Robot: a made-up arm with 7 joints. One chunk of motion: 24 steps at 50 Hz.
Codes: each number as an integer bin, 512 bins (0 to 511) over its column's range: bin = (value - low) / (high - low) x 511, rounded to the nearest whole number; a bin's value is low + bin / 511 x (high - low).
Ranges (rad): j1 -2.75..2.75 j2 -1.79..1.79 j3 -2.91..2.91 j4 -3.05..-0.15 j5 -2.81..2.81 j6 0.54..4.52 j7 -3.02..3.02
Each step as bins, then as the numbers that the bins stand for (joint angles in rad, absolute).
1 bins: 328 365 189 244 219 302 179
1 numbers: 0.7803 0.7671 -0.7574 -1.6653 -0.4014 2.8922 -0.9042
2 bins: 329 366 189 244 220 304 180
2 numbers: 0.7911 0.7741 -0.7574 -1.6653 -0.3904 2.9077 -0.8924
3 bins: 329 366 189 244 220 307 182
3 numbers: 0.7911 0.7741 -0.7574 -1.6653 -0.3904 2.9311 -0.8688
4 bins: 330 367 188 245 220 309 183
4 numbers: 0.8019 0.7812 -0.7688 -1.6596 -0.3904 2.9467 -0.8569
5 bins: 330 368 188 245 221 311 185
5 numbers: 0.8019 0.7882 -0.7688 -1.6596 -0.3794 2.9623 -0.8333
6 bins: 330 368 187 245 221 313 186
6 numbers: 0.8019 0.7882 -0.7802 -1.6596 -0.3794 2.9778 -0.8215
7 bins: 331 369 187 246 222 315 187
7 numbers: 0.8126 0.7952 -0.7802 -1.6539 -0.3684 2.9934 -0.8097
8 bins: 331 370 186 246 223 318 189
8 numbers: 0.8126 0.8022 -0.7916 -1.6539 -0.3574 3.0168 -0.7860
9 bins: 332 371 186 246 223 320 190
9 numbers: 0.8234 0.8092 -0.7916 -1.6539 -0.3574 3.0324 -0.7742
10 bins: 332 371 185 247 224 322 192
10 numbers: 0.8234 0.8092 -0.8030 -1.6482 -0.3464 3.0479 -0.7506
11 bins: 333 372 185 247 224 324 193
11 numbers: 0.8341 0.8162 -0.8030 -1.6482 -0.3464 3.0635 -0.7387
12 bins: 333 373 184 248 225 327 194
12 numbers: 0.8341 0.8232 -0.8143 -1.6426 -0.3354 3.0869 -0.7269
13 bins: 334 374 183 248 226 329 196
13 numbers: 0.8449 0.8302 -0.8257 -1.6426 -0.3244 3.1025 -0.7033
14 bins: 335 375 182 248 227 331 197
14 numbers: 0.8557 0.8372 -0.8371 -1.6426 -0.3134 3.1180 -0.6915
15 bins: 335 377 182 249 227 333 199
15 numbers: 0.8557 0.8512 -0.8371 -1.6369 -0.3134 3.1336 -0.6678
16 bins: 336 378 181 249 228 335 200
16 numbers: 0.8664 0.8582 -0.8485 -1.6369 -0.3024 3.1492 -0.6560
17 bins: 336 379 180 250 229 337 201
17 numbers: 0.8664 0.8652 -0.8599 -1.6312 -0.2914 3.1648 -0.6442
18 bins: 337 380 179 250 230 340 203
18 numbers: 0.8772 0.8722 -0.8713 -1.6312 -0.2805 3.1881 -0.6205
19 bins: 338 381 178 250 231 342 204
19 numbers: 0.8880 0.8792 -0.8827 -1.6312 -0.2695 3.2037 -0.6087
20 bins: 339 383 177 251 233 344 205
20 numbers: 0.8987 0.8932 -0.8941 -1.6255 -0.2475 3.2193 -0.5969
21 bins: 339 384 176 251 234 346 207
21 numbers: 0.8987 0.9003 -0.9055 -1.6255 -0.2365 3.2349 -0.5733
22 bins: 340 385 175 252 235 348 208
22 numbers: 0.9095 0.9073 -0.9168 -1.6199 -0.2255 3.2505 -0.5614
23 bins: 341 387 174 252 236 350 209
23 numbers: 0.9203 0.9213 -0.9282 -1.6199 -0.2145 3.2660 -0.5496
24 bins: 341 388 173 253 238 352 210
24 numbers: 0.9203 0.9283 -0.9396 -1.6142 -0.1925 3.2816 -0.5378
